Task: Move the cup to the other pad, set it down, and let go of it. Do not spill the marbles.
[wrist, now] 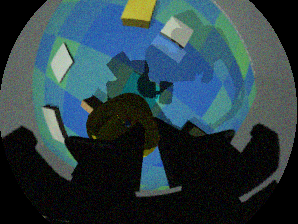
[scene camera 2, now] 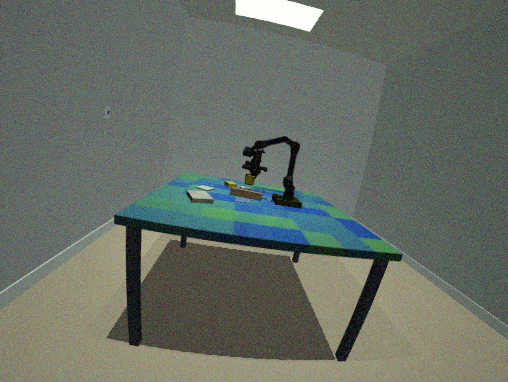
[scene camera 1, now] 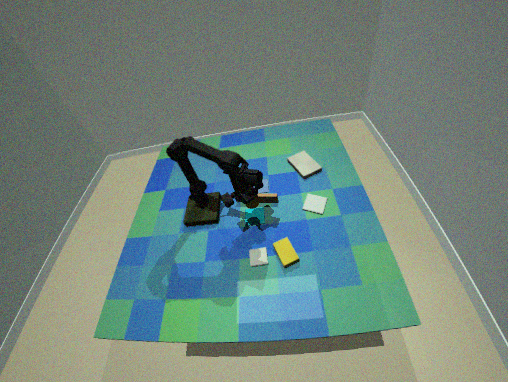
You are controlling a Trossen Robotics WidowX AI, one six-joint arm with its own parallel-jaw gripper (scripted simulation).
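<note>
From the wrist camera I can see a cup [wrist: 106, 122] and a cyan pad [wrist: 136, 83], and my gripper [wrist: 149, 120] is there with them.
</note>
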